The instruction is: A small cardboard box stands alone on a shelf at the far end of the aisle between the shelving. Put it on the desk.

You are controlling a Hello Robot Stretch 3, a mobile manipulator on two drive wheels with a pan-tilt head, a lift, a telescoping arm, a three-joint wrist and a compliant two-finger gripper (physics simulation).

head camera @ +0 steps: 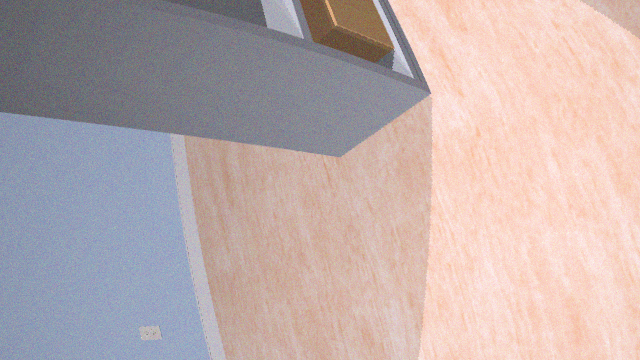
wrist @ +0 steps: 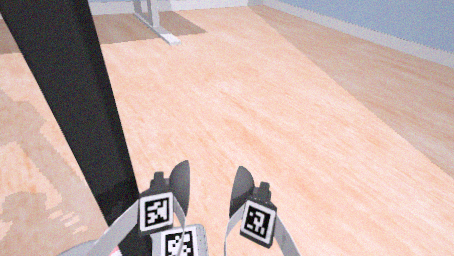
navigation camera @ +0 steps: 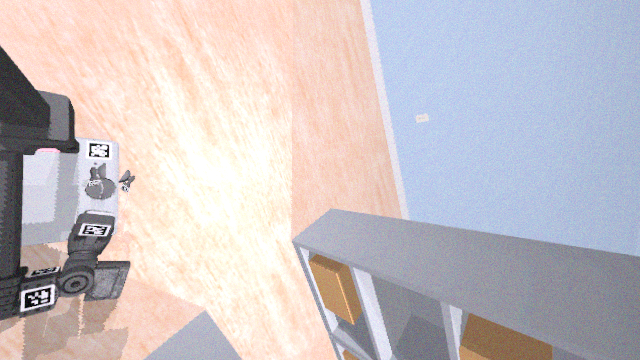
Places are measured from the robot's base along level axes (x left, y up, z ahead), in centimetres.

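Pixels of known places: gripper, fingertip midpoint: point(navigation camera: 116, 168); robot's base at its link origin: point(navigation camera: 99, 186).
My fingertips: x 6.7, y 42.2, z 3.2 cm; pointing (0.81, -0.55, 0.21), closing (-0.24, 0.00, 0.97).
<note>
For each thing: its middle in the pictures, then the offset to it from my fingertips. "pt": a spot on its surface instead.
- brown cardboard box at the middle of its body: point(head camera: 321, 14) point(navigation camera: 342, 278) dx -74.6, dy -21.1, dz +124.0 cm
- brown box at a spot on its surface: point(navigation camera: 505, 340) pt dx -67.9, dy +70.6, dz +120.7 cm
My gripper point(navigation camera: 113, 175) point(wrist: 212, 181) is open, its two fingertips apart with floor showing between them. It is low beside the robot's base, away from the shelving. A brown cardboard box point(head camera: 362, 30) point(navigation camera: 332, 287) sits in the end compartment of a grey shelf unit point(head camera: 215, 85) point(navigation camera: 450, 265). Another brown box point(navigation camera: 505, 340) is farther along the same unit in the navigation view. I cannot tell whether either is the small box of the task. A white leg with a foot point(wrist: 154, 15), perhaps the desk's, stands at the top of the wrist view; no desk top shows.
A second grey surface point(navigation camera: 195, 340) reaches in at the bottom of the navigation view. A blue wall point(head camera: 90, 225) point(navigation camera: 515, 110) point(wrist: 395, 20) with a pale skirting runs past the shelf unit. The robot's dark mast point(wrist: 75, 100) crosses the left of the wrist view.
</note>
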